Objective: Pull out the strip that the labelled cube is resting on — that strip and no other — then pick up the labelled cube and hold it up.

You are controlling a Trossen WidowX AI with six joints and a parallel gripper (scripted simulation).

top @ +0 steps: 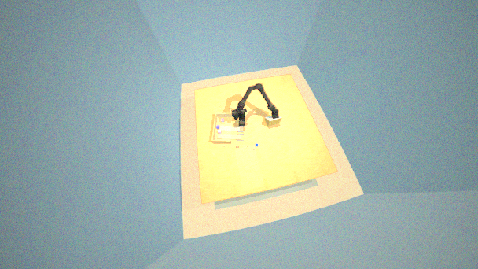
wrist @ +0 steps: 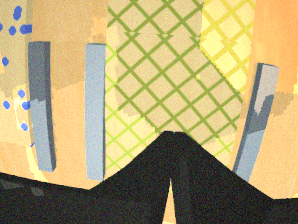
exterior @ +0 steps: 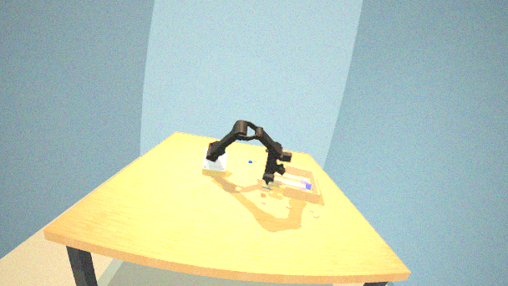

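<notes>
Now: gripper tip 10 cm short of the green cross-hatched strip and 1 cm to the left of it. From my gripper tip the other things lie so: blue dot: 29 cm to the left, 12 cm behind.
</notes>
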